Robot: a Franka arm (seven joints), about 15 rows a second.
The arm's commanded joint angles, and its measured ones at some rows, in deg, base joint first. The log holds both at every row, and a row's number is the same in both.
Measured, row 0:
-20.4 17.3 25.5 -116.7 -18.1 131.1 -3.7
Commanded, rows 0 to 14:
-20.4 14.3 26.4 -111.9 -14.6 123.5 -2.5
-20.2 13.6 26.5 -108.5 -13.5 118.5 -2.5
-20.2 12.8 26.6 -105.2 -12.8 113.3 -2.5
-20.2 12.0 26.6 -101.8 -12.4 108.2 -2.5
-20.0 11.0 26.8 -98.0 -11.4 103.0 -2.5
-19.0 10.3 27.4 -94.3 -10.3 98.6 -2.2
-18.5 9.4 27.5 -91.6 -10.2 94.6 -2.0
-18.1 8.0 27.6 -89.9 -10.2 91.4 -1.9
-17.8 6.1 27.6 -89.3 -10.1 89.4 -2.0
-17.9 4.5 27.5 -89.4 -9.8 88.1 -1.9
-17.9 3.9 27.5 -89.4 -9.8 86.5 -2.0
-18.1 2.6 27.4 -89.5 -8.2 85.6 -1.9
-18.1 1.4 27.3 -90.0 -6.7 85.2 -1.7
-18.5 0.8 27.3 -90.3 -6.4 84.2 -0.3
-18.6 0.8 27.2 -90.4 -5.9 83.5 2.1
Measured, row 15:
-17.6 1.7 27.2 -89.3 -7.8 84.5 -1.1
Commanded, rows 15 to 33:
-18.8 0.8 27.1 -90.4 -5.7 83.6 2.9
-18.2 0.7 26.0 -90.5 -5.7 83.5 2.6
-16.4 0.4 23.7 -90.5 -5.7 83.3 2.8
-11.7 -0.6 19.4 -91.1 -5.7 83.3 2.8
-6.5 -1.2 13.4 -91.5 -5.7 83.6 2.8
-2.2 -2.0 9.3 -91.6 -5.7 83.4 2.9
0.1 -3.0 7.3 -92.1 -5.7 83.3 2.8
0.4 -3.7 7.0 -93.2 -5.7 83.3 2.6
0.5 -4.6 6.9 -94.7 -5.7 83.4 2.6
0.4 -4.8 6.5 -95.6 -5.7 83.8 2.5
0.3 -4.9 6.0 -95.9 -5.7 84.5 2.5
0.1 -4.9 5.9 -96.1 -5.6 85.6 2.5
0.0 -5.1 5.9 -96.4 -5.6 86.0 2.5
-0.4 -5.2 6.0 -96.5 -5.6 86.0 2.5
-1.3 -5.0 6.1 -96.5 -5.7 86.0 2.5
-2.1 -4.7 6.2 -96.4 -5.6 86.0 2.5
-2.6 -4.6 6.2 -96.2 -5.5 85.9 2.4
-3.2 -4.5 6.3 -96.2 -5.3 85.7 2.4
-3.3 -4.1 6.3 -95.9 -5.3 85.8 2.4
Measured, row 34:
-1.9 -3.7 5.9 -94.9 -7.1 84.6 2.1
